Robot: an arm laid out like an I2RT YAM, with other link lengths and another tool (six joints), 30 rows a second.
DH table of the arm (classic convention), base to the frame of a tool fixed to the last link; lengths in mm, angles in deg. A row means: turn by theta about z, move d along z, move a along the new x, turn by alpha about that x. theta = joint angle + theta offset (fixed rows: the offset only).
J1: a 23.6, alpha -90, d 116.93, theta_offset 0
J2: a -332.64, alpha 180, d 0, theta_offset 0
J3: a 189.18, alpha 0, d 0, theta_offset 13.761
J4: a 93.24, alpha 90, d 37.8, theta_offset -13.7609
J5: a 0, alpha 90, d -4.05, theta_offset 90
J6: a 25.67, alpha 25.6, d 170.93, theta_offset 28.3
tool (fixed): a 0, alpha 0, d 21.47, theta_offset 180
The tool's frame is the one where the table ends.
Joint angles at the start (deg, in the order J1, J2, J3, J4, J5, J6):
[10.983, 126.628, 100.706, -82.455, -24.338, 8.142]
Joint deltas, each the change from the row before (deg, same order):
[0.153, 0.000, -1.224, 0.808, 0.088, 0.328]
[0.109, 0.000, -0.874, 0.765, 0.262, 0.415]
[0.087, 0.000, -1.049, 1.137, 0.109, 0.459]
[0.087, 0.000, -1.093, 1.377, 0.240, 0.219]
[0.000, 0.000, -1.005, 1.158, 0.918, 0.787]
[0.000, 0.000, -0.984, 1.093, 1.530, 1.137]
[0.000, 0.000, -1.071, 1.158, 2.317, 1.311]
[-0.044, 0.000, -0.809, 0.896, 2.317, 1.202]
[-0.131, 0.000, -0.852, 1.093, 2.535, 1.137]
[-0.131, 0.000, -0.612, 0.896, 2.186, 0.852]
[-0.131, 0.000, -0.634, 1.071, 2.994, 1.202]
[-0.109, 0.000, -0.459, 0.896, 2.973, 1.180]
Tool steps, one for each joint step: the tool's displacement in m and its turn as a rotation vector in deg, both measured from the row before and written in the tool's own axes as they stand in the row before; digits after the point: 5 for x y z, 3 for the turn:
[-0.00199, -0.00241, 0.00322, 0.271, -0.494, 0.170]
[-0.00146, -0.00076, 0.00268, -0.066, -0.449, 0.190]
[-0.00075, -0.00042, 0.00347, -0.121, -0.223, 0.279]
[-0.00055, 0.00055, 0.00404, -0.343, -0.078, -0.005]
[-0.00307, 0.00157, 0.00365, -0.679, -0.886, 0.382]
[-0.00477, 0.00253, 0.00371, -1.046, -1.485, 0.504]
[-0.00684, 0.00399, 0.00426, -1.565, -2.096, 0.416]
[-0.00656, 0.00439, 0.00353, -1.604, -2.019, 0.380]
[-0.00679, 0.00568, 0.00410, -1.892, -2.002, 0.364]
[-0.00540, 0.00536, 0.00340, -1.707, -1.598, 0.243]
[-0.00673, 0.00753, 0.00408, -2.406, -2.139, 0.357]
[-0.00626, 0.00763, 0.00361, -2.429, -2.080, 0.364]

